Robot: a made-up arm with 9 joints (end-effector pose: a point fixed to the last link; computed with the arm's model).
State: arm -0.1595 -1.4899 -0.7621 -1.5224 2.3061 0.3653 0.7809 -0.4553 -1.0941
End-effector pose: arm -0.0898 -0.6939 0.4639 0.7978 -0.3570 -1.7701
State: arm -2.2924 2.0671 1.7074 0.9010 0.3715 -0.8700 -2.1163 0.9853 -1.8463
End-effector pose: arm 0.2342 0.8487 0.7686 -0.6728 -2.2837 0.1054
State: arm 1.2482 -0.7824 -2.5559 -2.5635 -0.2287 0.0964 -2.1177 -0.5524 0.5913
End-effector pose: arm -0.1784 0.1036 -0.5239 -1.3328 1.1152 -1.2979
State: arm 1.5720 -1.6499 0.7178 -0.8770 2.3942 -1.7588 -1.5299 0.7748 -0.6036
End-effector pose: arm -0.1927 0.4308 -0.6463 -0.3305 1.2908 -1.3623
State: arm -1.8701 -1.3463 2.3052 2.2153 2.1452 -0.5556 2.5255 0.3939 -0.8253
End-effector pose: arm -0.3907 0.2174 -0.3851 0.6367 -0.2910 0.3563
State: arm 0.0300 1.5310 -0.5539 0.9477 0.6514 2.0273 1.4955 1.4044 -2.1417
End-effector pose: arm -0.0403 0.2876 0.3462 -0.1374 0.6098 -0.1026
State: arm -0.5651 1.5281 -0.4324 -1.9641 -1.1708 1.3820 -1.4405 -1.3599 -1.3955
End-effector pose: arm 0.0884 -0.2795 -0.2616 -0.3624 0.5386 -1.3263
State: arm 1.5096 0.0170 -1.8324 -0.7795 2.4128 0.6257 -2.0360 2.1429 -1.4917
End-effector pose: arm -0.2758 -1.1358 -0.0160 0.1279 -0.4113 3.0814
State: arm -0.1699 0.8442 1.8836 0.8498 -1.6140 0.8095 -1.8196 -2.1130 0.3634
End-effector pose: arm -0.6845 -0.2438 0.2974 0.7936 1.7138 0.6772
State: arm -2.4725 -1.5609 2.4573 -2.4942 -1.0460 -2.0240 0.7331 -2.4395 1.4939
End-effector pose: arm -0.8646 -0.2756 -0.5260 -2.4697 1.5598 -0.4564
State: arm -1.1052 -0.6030 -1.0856 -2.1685 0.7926 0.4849 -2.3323 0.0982 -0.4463
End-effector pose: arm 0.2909 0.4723 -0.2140 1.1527 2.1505 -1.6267
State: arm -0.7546 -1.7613 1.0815 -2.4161 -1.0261 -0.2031 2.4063 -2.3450 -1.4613
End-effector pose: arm -0.4655 0.5902 -0.2020 -0.1150 -0.3388 0.0249
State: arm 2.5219 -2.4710 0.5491 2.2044 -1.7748 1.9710 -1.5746 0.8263 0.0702
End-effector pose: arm -0.6160 -0.8052 -0.2882 -2.4577 0.9400 0.1379
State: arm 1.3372 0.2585 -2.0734 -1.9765 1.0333 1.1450 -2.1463 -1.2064 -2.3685
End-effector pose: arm 0.0842 -0.2611 -0.4165 0.4558 2.0705 -1.3139
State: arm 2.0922 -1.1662 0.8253 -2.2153 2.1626 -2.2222 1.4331 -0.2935 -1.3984
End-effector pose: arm -0.0825 0.4414 -0.0974 -0.5191 -1.0431 0.3749
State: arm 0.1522 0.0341 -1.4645 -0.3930 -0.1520 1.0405 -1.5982 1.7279 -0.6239
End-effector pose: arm 0.6518 -0.3499 0.4544 -1.4127 -1.3770 -0.7319
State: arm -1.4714 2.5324 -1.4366 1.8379 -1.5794 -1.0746 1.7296 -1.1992 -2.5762
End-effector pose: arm 1.0160 0.3361 -0.2140 0.3577 1.8473 -1.9732
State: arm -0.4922 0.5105 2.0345 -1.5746 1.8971 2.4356 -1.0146 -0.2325 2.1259
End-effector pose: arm 0.2807 -0.3986 -0.2515 2.0103 2.1914 -0.5584
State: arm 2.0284 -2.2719 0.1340 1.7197 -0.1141 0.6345 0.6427 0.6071 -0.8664
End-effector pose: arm -0.6436 -0.1316 -0.4821 0.3521 -2.6683 0.6668
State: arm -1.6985 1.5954 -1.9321 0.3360 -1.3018 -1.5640 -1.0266 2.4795 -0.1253
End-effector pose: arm 0.9761 0.5472 -0.2079 0.7360 0.7990 -1.7335
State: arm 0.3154 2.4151 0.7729 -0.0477 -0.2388 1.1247 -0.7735 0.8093 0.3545
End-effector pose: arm 0.2572 -0.4879 0.6861 -2.8615 -0.5105 0.0289
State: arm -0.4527 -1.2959 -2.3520 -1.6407 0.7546 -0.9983 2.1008 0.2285 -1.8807
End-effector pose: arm 0.0158 -0.1375 -0.1616 -1.6417 -1.6755 1.6496
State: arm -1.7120 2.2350 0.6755 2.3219 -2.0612 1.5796 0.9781 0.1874 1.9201
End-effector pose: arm 0.6485 0.0567 0.8084 1.5290 2.7043 0.2538
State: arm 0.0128 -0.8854 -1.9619 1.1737 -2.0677 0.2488 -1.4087 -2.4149 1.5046
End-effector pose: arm 0.0944 -1.0178 -0.0418 -2.2202 -2.0038 -0.4117
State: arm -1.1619 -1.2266 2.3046 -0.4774 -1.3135 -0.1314 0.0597 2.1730 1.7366
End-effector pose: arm -0.3016 0.4180 0.0241 -1.2438 0.6434 1.4671
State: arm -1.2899 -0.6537 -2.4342 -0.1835 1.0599 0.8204 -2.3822 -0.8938 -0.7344
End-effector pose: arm -0.2727 0.5604 0.1227 1.8546 0.8004 -0.1746
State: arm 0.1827 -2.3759 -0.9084 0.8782 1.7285 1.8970 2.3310 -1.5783 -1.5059
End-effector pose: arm -0.2974 0.6391 -0.4575 0.0474 -0.2074 0.0609
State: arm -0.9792 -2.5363 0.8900 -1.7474 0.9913 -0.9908 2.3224 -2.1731 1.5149
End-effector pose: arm -0.0895 -0.4134 0.5854 1.7894 1.2755 2.2324
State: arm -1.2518 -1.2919 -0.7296 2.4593 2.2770 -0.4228 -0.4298 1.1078 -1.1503
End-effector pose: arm -0.3471 0.6602 -0.1189 1.5728 0.6547 1.1440
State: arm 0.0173 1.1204 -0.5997 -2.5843 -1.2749 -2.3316 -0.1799 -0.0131 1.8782
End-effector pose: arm -0.1075 -0.2863 0.5862 1.7928 1.3594 -0.8688
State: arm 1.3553 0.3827 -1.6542 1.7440 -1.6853 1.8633 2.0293 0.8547 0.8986
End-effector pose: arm 0.7634 -0.0921 0.3333 -1.1323 -1.4188 -0.2861
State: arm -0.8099 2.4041 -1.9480 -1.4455 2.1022 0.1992 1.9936 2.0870 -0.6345
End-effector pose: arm -0.6568 -0.0926 0.0793 2.6433 -0.6904 -0.1566
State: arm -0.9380 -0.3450 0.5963 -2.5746 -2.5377 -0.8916 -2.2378 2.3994 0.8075
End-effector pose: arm -0.5376 0.2721 0.9144 1.2422 -1.8665 -0.7677
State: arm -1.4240 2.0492 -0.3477 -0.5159 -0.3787 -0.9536 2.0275 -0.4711 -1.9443
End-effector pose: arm -0.3479 0.0278 -0.0072 0.4629 -0.5283 0.5782
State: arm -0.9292 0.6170 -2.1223 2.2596 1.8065 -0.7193 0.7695 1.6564 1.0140
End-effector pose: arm -0.6875 -0.0578 0.1028 0.7200 -1.1008 -0.0791
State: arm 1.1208 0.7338 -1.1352 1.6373 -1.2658 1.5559 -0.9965 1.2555 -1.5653
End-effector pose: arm 0.3296 0.2961 0.7953 1.0461 0.6627 0.7959
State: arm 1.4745 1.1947 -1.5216 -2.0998 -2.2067 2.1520 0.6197 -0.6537 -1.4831
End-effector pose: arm 0.9537 -0.3301 0.0692 -0.1434 0.3144 -1.2157
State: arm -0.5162 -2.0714 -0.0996 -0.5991 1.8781 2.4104 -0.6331 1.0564 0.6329
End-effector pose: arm 0.2671 -0.5119 -0.6117 -0.9106 -0.3938 -2.0890
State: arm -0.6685 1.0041 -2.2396 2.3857 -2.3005 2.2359 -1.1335 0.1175 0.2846
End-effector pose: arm -0.3483 -0.1577 0.9103 2.2355 -0.1327 -0.4646
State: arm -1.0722 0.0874 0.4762 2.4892 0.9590 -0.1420 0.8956 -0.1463 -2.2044
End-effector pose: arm -0.8257 0.2984 -0.2468 -1.7057 0.5576 0.1266
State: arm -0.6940 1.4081 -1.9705 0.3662 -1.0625 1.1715 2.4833 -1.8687 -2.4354
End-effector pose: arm -0.0056 0.3000 -0.2544 -0.5166 -1.6383 1.8433
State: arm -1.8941 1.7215 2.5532 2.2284 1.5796 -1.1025 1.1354 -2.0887 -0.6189
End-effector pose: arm 0.2054 -0.8443 0.4018 -0.6470 0.0185 -2.6968
